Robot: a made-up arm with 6 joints. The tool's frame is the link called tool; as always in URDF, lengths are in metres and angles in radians. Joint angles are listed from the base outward.
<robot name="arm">
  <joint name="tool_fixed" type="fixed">
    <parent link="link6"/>
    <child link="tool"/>
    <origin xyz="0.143 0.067 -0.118"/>
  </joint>
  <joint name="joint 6" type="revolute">
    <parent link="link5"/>
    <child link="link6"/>
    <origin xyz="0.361 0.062 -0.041"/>
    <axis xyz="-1 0 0"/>
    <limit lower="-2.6" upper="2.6"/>
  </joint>
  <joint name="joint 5" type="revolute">
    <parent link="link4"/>
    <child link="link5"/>
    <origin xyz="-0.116 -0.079 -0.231"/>
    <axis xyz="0 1 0"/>
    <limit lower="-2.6" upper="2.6"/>
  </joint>
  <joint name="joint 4" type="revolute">
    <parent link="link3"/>
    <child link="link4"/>
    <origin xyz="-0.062 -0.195 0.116"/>
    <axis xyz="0 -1 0"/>
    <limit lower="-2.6" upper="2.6"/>
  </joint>
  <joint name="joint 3" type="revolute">
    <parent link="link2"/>
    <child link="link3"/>
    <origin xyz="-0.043 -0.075 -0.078"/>
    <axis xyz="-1 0 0"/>
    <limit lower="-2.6" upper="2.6"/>
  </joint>
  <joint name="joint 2" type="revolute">
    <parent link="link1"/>
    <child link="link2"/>
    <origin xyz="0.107 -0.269 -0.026"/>
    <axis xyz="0 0 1"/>
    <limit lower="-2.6" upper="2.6"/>
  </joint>
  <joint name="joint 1" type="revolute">
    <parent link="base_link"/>
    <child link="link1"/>
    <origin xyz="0 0 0.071"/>
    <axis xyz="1 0 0"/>
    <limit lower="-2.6" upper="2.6"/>
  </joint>
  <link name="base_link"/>
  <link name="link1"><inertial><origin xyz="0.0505 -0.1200 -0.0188"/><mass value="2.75"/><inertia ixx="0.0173" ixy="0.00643" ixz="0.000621" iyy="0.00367" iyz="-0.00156" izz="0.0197"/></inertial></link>
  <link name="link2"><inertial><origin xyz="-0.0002 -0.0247 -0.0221"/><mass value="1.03"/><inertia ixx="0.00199" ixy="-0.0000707" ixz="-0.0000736" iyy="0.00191" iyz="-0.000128" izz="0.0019"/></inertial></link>
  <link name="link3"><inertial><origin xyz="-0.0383 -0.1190 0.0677"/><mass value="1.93"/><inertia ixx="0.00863" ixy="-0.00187" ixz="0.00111" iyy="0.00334" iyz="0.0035" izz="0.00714"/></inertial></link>
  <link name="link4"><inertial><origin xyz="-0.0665 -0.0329 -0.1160"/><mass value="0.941"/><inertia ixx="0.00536" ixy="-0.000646" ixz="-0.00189" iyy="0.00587" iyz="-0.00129" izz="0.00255"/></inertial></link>
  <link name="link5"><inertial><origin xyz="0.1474 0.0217 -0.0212"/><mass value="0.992"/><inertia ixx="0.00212" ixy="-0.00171" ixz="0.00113" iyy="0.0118" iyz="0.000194" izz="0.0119"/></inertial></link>
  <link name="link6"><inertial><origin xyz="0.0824 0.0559 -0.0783"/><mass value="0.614"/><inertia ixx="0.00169" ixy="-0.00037" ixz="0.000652" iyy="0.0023" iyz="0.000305" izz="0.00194"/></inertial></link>
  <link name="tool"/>
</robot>
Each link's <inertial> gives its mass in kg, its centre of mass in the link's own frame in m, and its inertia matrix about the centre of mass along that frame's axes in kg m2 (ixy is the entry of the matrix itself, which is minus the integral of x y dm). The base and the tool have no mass. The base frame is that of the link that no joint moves.
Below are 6 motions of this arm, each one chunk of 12 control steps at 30 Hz.
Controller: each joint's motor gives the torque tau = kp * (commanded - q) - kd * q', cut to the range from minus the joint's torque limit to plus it. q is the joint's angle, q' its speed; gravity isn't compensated. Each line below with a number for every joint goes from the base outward.
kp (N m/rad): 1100 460 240 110 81 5.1
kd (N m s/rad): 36 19 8.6 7.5 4.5 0.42
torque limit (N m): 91 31 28 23 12 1.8
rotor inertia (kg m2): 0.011 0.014 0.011 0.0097 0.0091 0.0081
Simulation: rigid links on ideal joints. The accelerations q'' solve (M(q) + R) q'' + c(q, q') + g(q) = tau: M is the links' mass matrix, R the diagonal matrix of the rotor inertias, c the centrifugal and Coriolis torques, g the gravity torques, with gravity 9.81 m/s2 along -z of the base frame. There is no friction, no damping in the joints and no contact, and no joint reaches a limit. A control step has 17 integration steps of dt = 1/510 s. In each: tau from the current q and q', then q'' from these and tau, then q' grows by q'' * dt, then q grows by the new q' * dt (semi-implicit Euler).
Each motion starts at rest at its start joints. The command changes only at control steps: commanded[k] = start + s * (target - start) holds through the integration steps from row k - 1 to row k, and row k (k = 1, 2, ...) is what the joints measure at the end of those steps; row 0 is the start. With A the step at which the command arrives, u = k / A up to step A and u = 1 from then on. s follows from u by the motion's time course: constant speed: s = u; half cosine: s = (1 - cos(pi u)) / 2; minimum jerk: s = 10 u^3 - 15 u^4 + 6 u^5; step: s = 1 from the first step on.
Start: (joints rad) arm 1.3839 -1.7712 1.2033 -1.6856 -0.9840 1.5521
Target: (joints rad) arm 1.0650 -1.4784 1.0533 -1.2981 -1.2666 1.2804
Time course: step
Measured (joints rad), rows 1 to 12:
1: 1.2396 -1.6997 1.1821 -1.6827 -1.0653 1.3941
2: 1.1138 -1.5829 1.1155 -1.5435 -1.1410 1.2531
3: 1.0809 -1.5030 1.0367 -1.4158 -1.2115 1.2240
4: 1.0759 -1.4643 1.0063 -1.3373 -1.2544 1.2336
5: 1.0746 -1.4563 1.0145 -1.3028 -1.2722 1.2512
6: 1.0735 -1.4612 1.0343 -1.2936 -1.2780 1.2642
7: 1.0730 -1.4672 1.0494 -1.2939 -1.2793 1.2689
8: 1.0730 -1.4704 1.0554 -1.2955 -1.2778 1.2666
9: 1.0733 -1.4710 1.0549 -1.2962 -1.2742 1.2599
10: 1.0735 -1.4705 1.0519 -1.2960 -1.2693 1.2507
11: 1.0737 -1.4699 1.0491 -1.2957 -1.2647 1.2411
12: 1.0738 -1.4695 1.0475 -1.2955 -1.2613 1.2326

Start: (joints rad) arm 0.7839 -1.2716 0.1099 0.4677 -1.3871 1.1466
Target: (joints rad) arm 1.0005 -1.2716 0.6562 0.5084 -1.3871 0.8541
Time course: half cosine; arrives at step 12
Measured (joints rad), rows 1 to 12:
1: 0.7906 -1.2651 0.1073 0.4720 -1.3844 1.1439
2: 0.8029 -1.2571 0.1095 0.4769 -1.3743 1.1468
3: 0.8198 -1.2519 0.1318 0.4802 -1.3631 1.1540
4: 0.8403 -1.2498 0.1766 0.4829 -1.3552 1.1531
5: 0.8637 -1.2499 0.2389 0.4859 -1.3518 1.1366
6: 0.8893 -1.2511 0.3114 0.4898 -1.3514 1.1043
7: 0.9158 -1.2525 0.3869 0.4941 -1.3519 1.0598
8: 0.9419 -1.2537 0.4597 0.4984 -1.3515 1.0078
9: 0.9655 -1.2546 0.5248 0.5025 -1.3496 0.9526
10: 0.9849 -1.2552 0.5783 0.5060 -1.3465 0.8986
11: 0.9987 -1.2558 0.6170 0.5087 -1.3431 0.8496
12: 1.0058 -1.2562 0.6383 0.5104 -1.3401 0.8094

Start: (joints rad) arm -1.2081 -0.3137 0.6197 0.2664 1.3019 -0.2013
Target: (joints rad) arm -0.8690 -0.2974 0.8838 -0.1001 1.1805 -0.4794
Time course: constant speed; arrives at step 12
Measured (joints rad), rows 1 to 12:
1: -1.1893 -0.3162 0.6425 0.2596 1.2890 -0.2161
2: -1.1615 -0.3181 0.6639 0.2434 1.2756 -0.2425
3: -1.1302 -0.3185 0.6789 0.2196 1.2665 -0.2738
4: -1.0973 -0.3186 0.6903 0.1905 1.2610 -0.3063
5: -1.0646 -0.3189 0.7019 0.1575 1.2575 -0.3371
6: -1.0330 -0.3196 0.7162 0.1224 1.2545 -0.3639
7: -1.0030 -0.3202 0.7345 0.0863 1.2509 -0.3856
8: -0.9745 -0.3206 0.7566 0.0503 1.2460 -0.4025
9: -0.9471 -0.3206 0.7814 0.0150 1.2396 -0.4159
10: -0.9200 -0.3200 0.8074 -0.0190 1.2315 -0.4280
11: -0.8929 -0.3189 0.8331 -0.0515 1.2222 -0.4408
12: -0.8653 -0.3175 0.8577 -0.0828 1.2119 -0.4558

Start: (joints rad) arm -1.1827 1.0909 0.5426 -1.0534 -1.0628 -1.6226
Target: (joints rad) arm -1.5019 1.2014 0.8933 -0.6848 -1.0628 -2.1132
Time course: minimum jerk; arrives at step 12
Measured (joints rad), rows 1 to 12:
1: -1.1799 1.0959 0.5487 -1.0525 -1.0619 -1.6178
2: -1.1813 1.1004 0.5535 -1.0447 -1.0577 -1.6059
3: -1.1927 1.1068 0.5645 -1.0283 -1.0477 -1.5984
4: -1.2175 1.1165 0.5885 -1.0027 -1.0355 -1.6003
5: -1.2563 1.1293 0.6278 -0.9687 -1.0265 -1.6172
6: -1.3060 1.1443 0.6802 -0.9281 -1.0248 -1.6553
7: -1.3609 1.1599 0.7398 -0.8835 -1.0318 -1.7175
8: -1.4138 1.1748 0.7991 -0.8380 -1.0461 -1.7994
9: -1.4581 1.1875 0.8503 -0.7951 -1.0637 -1.8895
10: -1.4894 1.1970 0.8879 -0.7584 -1.0799 -1.9732
11: -1.5060 1.2027 0.9092 -0.7307 -1.0906 -2.0384
12: -1.5104 1.2055 0.9158 -0.7121 -1.0934 -2.0803

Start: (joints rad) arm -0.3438 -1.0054 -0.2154 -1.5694 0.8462 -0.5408
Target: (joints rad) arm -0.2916 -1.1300 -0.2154 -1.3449 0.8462 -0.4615
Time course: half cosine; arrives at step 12
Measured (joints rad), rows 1 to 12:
1: -0.3370 -1.0079 -0.2221 -1.5620 0.8452 -0.5368
2: -0.3300 -1.0141 -0.2357 -1.5446 0.8427 -0.5297
3: -0.3247 -1.0228 -0.2444 -1.5201 0.8368 -0.5249
4: -0.3200 -1.0343 -0.2476 -1.4919 0.8293 -0.5261
5: -0.3148 -1.0485 -0.2479 -1.4619 0.8227 -0.5315
6: -0.3089 -1.0648 -0.2477 -1.4313 0.8184 -0.5369
7: -0.3024 -1.0819 -0.2479 -1.4009 0.8164 -0.5391
8: -0.2959 -1.0989 -0.2485 -1.3715 0.8160 -0.5372
9: -0.2901 -1.1145 -0.2493 -1.3440 0.8163 -0.5323
10: -0.2854 -1.1276 -0.2501 -1.3198 0.8166 -0.5264
11: -0.2820 -1.1374 -0.2509 -1.2998 0.8166 -0.5212
12: -0.2804 -1.1430 -0.2516 -1.2854 0.8160 -0.5181

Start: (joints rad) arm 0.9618 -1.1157 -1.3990 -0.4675 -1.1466 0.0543
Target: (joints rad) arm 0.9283 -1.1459 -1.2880 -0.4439 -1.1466 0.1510
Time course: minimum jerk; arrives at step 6
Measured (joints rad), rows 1 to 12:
1: 0.9619 -1.1092 -1.3982 -0.4634 -1.1466 0.0655
2: 0.9581 -1.1083 -1.3873 -0.4599 -1.1419 0.0954
3: 0.9509 -1.1128 -1.3644 -0.4557 -1.1355 0.1340
4: 0.9414 -1.1189 -1.3342 -0.4509 -1.1319 0.1720
5: 0.9325 -1.1230 -1.3065 -0.4462 -1.1339 0.1996
6: 0.9272 -1.1242 -1.2898 -0.4424 -1.1400 0.2116
7: 0.9258 -1.1252 -1.2842 -0.4395 -1.1451 0.2130
8: 0.9266 -1.1268 -1.2851 -0.4373 -1.1466 0.2127
9: 0.9280 -1.1284 -1.2882 -0.4361 -1.1448 0.2155
10: 0.9289 -1.1294 -1.2907 -0.4356 -1.1417 0.2216
11: 0.9292 -1.1297 -1.2918 -0.4356 -1.1387 0.2287
12: 0.9292 -1.1296 -1.2918 -0.4358 -1.1367 0.2345

